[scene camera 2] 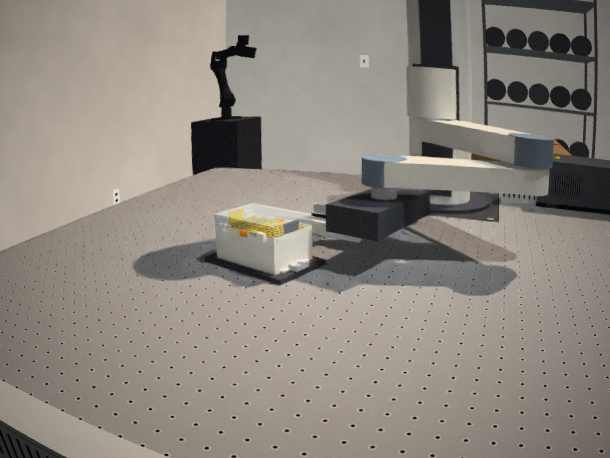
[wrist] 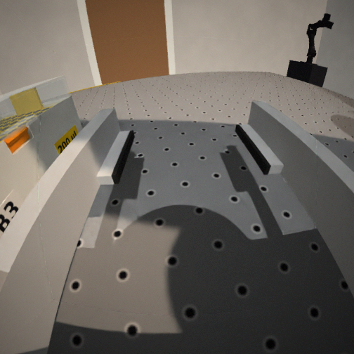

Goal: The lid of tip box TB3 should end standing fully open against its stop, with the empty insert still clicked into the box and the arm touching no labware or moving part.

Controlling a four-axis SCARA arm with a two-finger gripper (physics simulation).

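Places are measured from the arm's base along level axes (x back, y right, z up), in centimetres.
Pixels of known places: gripper, between the fingertips: (scene camera 2: 299, 214); arm's base, origin of its link: (scene camera 2: 439, 205).
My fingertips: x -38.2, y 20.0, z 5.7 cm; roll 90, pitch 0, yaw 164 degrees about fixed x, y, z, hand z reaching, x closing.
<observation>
For each thing: its middle in the pictures, then the offset to it from my fingertips. "*": a spot on its surface instead. Level surfaces: height alone.
- Tip box TB3, middle of its body: (scene camera 2: 263, 238) dx -13.3, dy +0.5, dz -0.5 cm
- dark base plate, a spot on its surface: (scene camera 2: 277, 280) * dx -20.4, dy -4.8, dz -3.8 cm
- yellow perforated insert, middle of its body: (scene camera 2: 262, 222) dx -13.3, dy +0.5, dz +2.1 cm
- orange tab, a spot on its surface: (scene camera 2: 243, 233) * dx -17.3, dy +1.7, dz +1.4 cm
- perforated table, height of its surface: dz -4.4 cm
Tip box TB3 (scene camera 2: 245, 251) (wrist: 60, 120) is white and stands upright on a dark base plate (scene camera 2: 277, 280). Its clear lid (scene camera 2: 221, 217) (wrist: 59, 85) lies down over the top. The yellow perforated insert (scene camera 2: 260, 226) (wrist: 25, 120) shows through it, seated inside the box. An orange tab (scene camera 2: 243, 233) (wrist: 17, 139) is on the box's long side. My gripper (scene camera 2: 319, 212) (wrist: 184, 117) is shut with nothing held; a gap remains between its pads. It is low, beside and behind the box in the scene view. The left finger is close to the box; contact cannot be told.
The perforated table (scene camera 2: 300, 360) (wrist: 172, 90) surrounds the box. The arm's dark wrist block (scene camera 2: 355, 217) hangs low to the right of the box. A black robot arm (scene camera 2: 222, 75) (wrist: 311, 40) stands on a pedestal at the back. A rack (scene camera 2: 540, 54) is at the back right.
</observation>
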